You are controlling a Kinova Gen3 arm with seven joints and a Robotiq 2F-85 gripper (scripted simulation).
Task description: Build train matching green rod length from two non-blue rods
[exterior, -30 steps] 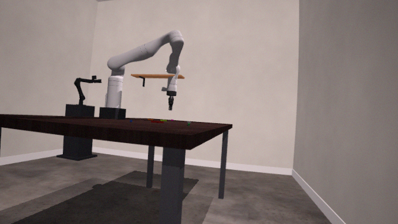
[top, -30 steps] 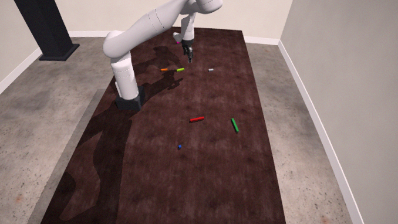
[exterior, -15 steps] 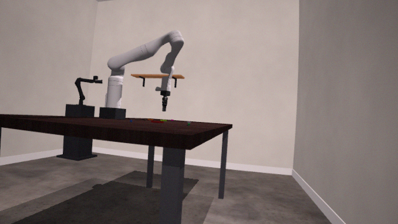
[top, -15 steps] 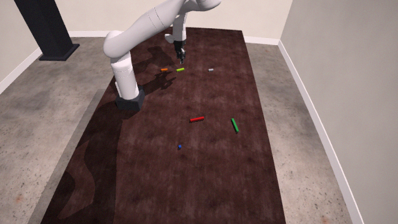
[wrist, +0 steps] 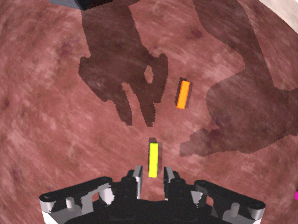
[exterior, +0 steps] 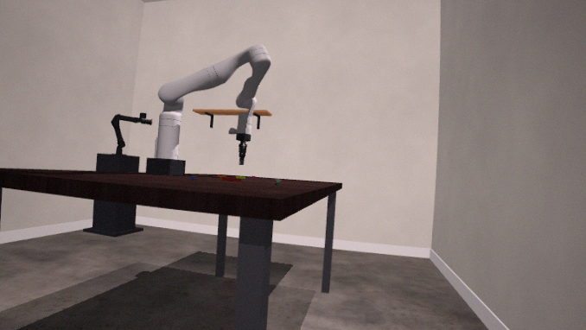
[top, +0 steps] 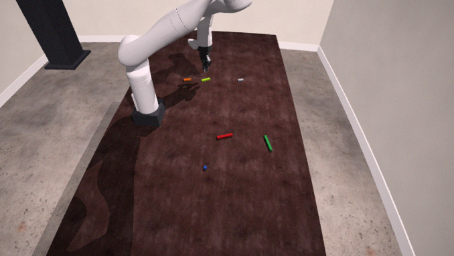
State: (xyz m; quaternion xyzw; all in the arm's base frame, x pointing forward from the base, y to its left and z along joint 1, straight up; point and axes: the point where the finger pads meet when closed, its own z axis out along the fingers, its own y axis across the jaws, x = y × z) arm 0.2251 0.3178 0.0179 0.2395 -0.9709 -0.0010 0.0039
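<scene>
The lime rod lies 80 mm below my hand. The rest, counted from my hand: magenta rod 360 mm to the left, 80 mm below, 60 mm behind; orange rod 100 mm behind, 80 mm below, 10 mm to the right; grey rod 200 mm ahead, 80 mm below, 20 mm to the left.
</scene>
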